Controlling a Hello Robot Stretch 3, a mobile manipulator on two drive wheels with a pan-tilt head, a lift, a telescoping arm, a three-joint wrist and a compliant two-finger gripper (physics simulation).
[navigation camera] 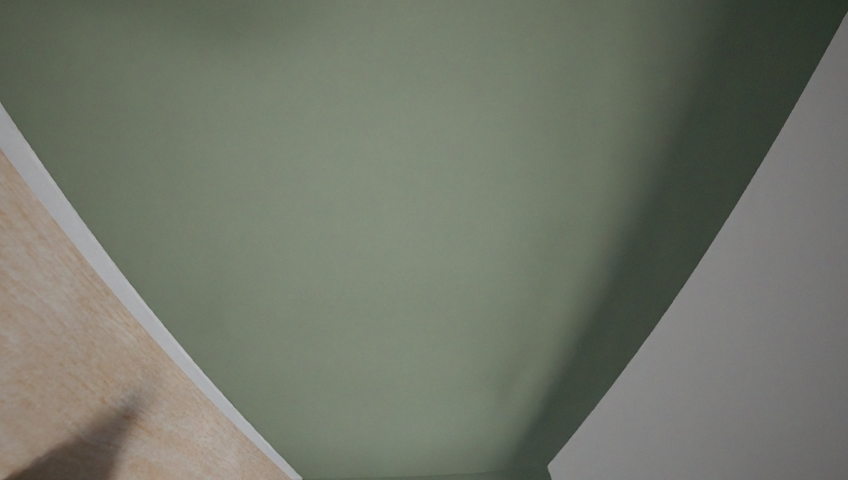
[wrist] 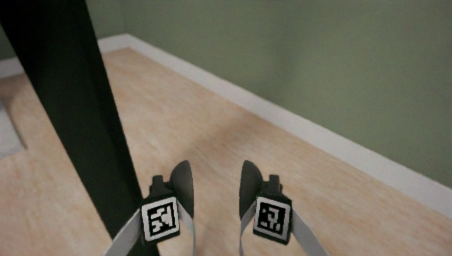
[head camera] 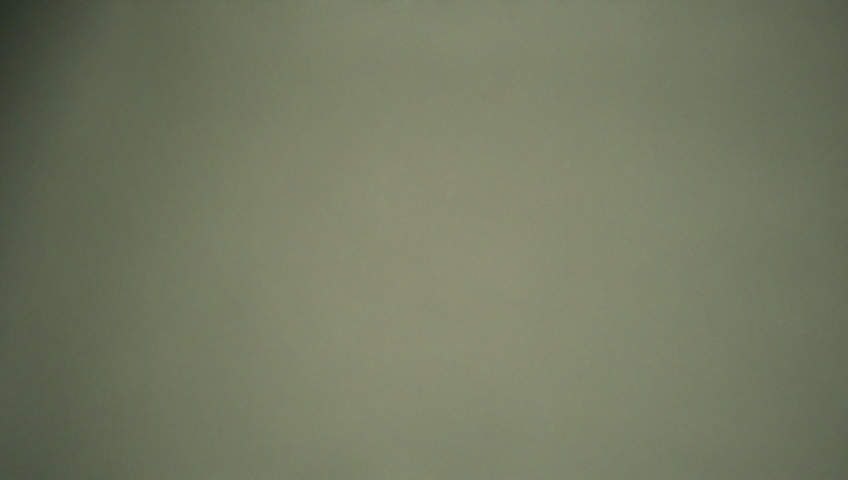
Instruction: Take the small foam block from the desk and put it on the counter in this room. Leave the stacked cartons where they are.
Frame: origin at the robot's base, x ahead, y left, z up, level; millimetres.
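Seen in the pictures: gripper, fingertip midpoint: (wrist: 216,179).
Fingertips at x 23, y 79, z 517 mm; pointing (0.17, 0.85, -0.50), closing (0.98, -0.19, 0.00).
A point is followed by its place in that frame.
My gripper (wrist: 216,179) {x 23, y 79, z 517 mm} is open in the wrist view, with its two dark fingertips apart and wooden floor showing between them. The foam block, the desk, the counter and the stacked cartons cannot be made out in these views.
A green wall (head camera: 423,237) {x 937, y -8, z 1288 mm} (navigation camera: 380,237) {x 877, y 88, z 1133 mm} (wrist: 360,75) {x 586, y 551, z 331 mm} stands close. A white baseboard (navigation camera: 129,291) {x 976, y -95, z 80 mm} (wrist: 310,131) {x 524, y 624, z 56 mm} runs along the wooden floor (navigation camera: 47,309) {x 783, y -123, z 0 mm} (wrist: 165,105) {x -41, y 1018, z 1 mm}. A dark upright post (wrist: 80,115) stands left of the gripper. A light grey surface (navigation camera: 755,333) {x 784, y -293, z 2438 mm} is at the right.
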